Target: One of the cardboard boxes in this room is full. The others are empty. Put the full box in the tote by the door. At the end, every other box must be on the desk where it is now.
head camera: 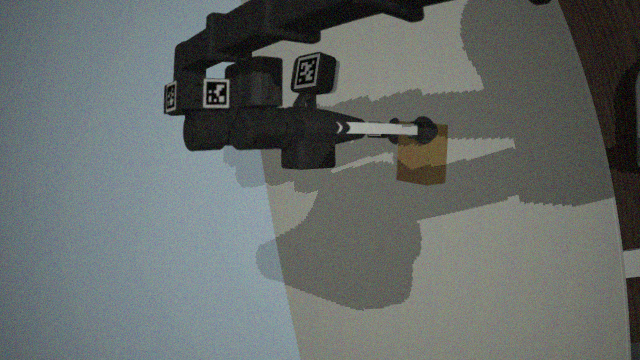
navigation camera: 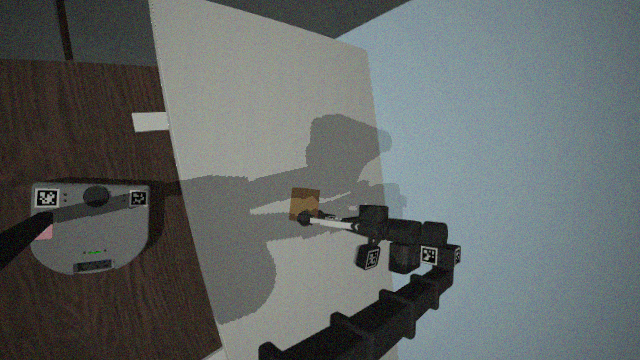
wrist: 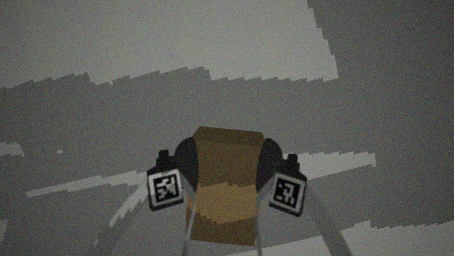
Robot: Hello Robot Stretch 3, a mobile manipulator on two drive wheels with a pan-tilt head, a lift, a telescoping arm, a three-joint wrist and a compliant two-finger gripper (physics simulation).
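Frame: origin at the robot's base, x right, y ahead, z up, level; millimetres.
Seen in the pictures: gripper, fingertip midpoint: (head camera: 416,130) (navigation camera: 307,217) (wrist: 228,156); robot's base, link origin: (navigation camera: 96,195).
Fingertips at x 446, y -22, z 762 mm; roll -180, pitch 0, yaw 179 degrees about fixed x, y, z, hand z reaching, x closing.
Note:
Pixels of each thing's middle, then the offset from my fingertips to it. "*": a spot on its surface instead. Level surfaces: height alone.
- small brown cardboard box, body centre: (wrist: 225,183) (head camera: 422,152) (navigation camera: 304,205) dx +3, dy +32, dz -17 mm
- pale desk, surface height: dz -42 mm
- dark wooden floor, surface height: dz -763 mm
- white piece, surface spot: (head camera: 632,263) (navigation camera: 151,121) * dx -270, dy +348, dz -737 mm
A small brown cardboard box (head camera: 422,157) (navigation camera: 305,200) (wrist: 226,170) is at the pale desk (head camera: 500,280) (navigation camera: 240,100) (wrist: 150,40), partly in shadow. My gripper (head camera: 411,131) (navigation camera: 313,217) (wrist: 228,156) is shut on this box, with one dark fingertip against each side in the wrist view. The fingers are at the box's upper part in the wrist view. Whether the box's underside touches the desk is hard to tell. Its contents cannot be seen. The tote and the other boxes do not show in the current views.
A blue wall (head camera: 125,225) (navigation camera: 500,125) rises along the desk's far side. My arm (head camera: 300,20) (navigation camera: 360,320) reaches over the desk. My grey base (navigation camera: 90,230) stands on the dark wooden floor (navigation camera: 100,100). A white piece (head camera: 632,263) (navigation camera: 150,121) shows beside the desk's near edge.

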